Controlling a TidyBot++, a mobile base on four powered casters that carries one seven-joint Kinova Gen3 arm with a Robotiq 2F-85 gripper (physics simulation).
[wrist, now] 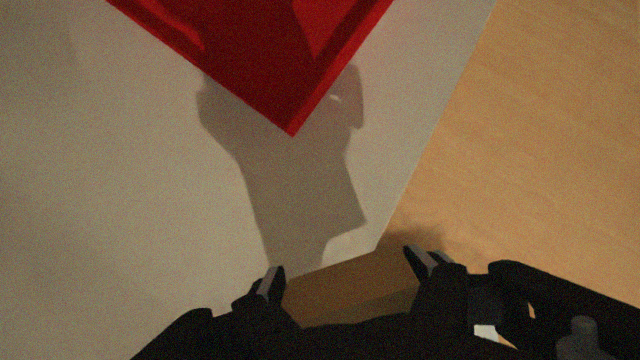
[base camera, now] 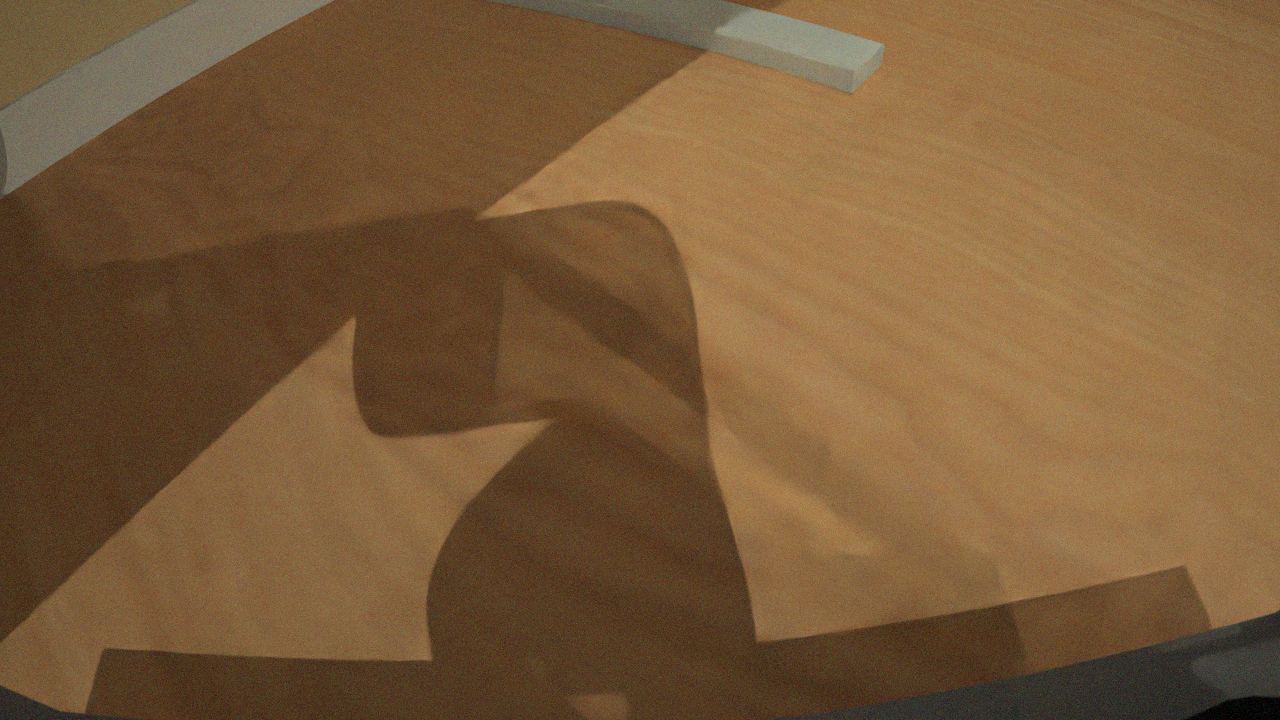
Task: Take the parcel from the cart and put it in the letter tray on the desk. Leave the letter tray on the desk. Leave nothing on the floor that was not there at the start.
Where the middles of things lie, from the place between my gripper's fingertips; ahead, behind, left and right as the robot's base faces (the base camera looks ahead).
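The brown cardboard parcel point(wrist: 382, 282) is 40 mm behind my hand and 20 mm above it. Going by their middles, the brown cardboard parcel is the nearest to my hand of the things named here. I also see the red letter tray point(wrist: 281, 65), which is 300 mm ahead of my hand, 30 mm to the left of it and 130 mm below it.
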